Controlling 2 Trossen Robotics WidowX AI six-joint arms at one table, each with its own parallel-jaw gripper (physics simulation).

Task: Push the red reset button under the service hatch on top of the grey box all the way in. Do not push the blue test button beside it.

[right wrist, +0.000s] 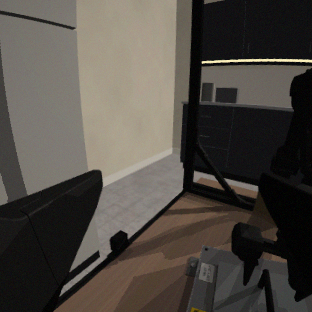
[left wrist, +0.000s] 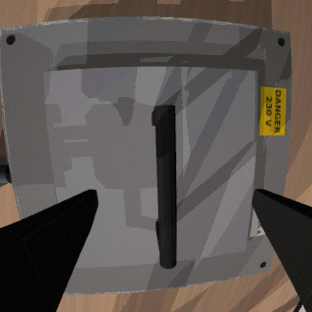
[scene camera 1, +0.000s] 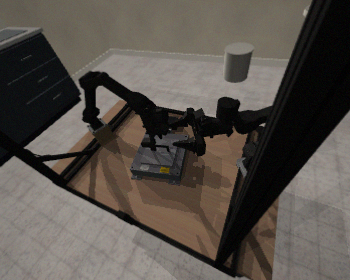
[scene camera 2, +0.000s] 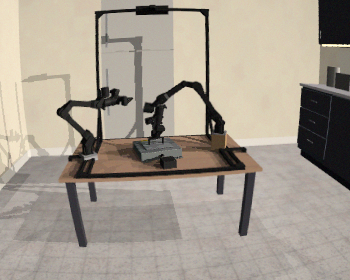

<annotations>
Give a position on a grey box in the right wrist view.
204, 269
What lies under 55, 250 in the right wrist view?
The right gripper.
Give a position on a service hatch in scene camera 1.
At 165, 154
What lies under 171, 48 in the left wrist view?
A grey box.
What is the right gripper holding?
Nothing.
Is the right gripper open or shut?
Open.
</annotations>
